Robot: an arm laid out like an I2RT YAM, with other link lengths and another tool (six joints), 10 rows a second.
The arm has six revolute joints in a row. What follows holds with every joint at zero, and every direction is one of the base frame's.
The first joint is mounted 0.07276 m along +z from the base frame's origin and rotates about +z.
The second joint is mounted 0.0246 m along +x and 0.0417 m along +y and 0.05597 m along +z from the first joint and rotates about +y.
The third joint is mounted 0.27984 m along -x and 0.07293 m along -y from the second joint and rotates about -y.
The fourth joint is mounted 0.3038 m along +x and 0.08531 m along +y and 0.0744 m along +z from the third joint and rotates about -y.
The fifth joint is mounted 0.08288 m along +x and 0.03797 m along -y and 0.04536 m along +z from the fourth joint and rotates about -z.
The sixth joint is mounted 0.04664 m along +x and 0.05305 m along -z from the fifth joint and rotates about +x.
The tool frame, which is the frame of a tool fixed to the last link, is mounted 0.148 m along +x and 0.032 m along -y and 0.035 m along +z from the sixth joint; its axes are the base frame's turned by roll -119.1, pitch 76.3 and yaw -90 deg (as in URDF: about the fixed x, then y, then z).
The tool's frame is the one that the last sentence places.
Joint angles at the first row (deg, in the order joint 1, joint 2, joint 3, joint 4, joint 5, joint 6):
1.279, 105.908, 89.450, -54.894, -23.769, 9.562
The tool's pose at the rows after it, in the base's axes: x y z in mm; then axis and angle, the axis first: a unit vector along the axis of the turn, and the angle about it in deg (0 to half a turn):
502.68, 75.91, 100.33, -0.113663, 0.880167, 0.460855, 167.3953
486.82, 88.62, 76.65, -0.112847, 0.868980, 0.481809, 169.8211
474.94, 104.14, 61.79, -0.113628, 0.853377, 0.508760, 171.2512
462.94, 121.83, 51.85, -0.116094, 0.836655, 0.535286, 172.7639
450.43, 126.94, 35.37, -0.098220, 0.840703, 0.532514, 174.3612
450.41, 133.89, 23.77, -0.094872, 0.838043, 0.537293, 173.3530
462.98, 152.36, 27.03, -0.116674, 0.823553, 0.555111, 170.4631
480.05, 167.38, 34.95, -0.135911, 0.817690, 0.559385, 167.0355
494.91, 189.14, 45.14, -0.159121, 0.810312, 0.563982, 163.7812
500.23, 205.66, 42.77, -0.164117, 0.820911, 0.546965, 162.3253
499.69, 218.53, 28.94, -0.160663, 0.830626, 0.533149, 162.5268
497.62, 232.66, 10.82, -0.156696, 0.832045, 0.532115, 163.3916
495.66, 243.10, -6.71, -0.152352, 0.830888, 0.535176, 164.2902
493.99, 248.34, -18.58, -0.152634, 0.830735, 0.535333, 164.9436
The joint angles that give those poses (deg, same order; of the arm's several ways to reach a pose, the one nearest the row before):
0.557, 106.038, 85.142, -54.390, -26.742, 8.054
1.038, 106.083, 80.969, -52.642, -29.343, 7.639
1.585, 106.084, 77.735, -50.719, -32.796, 7.639
2.459, 106.105, 75.243, -49.408, -36.250, 7.683
3.596, 106.104, 72.684, -47.876, -35.485, 10.109
4.404, 106.104, 70.041, -43.354, -35.900, 12.206
5.738, 106.104, 68.904, -37.539, -38.107, 13.519
7.355, 106.105, 68.839, -32.032, -38.108, 15.660
9.759, 106.105, 68.838, -26.283, -37.714, 18.086
12.863, 106.563, 68.838, -22.918, -33.802, 21.015
15.333, 108.224, 68.838, -20.818, -30.785, 23.202
17.190, 110.716, 68.838, -18.392, -29.911, 25.037
18.327, 113.187, 68.839, -16.163, -29.933, 26.370
18.917, 114.803, 68.839, -14.940, -29.911, 26.633

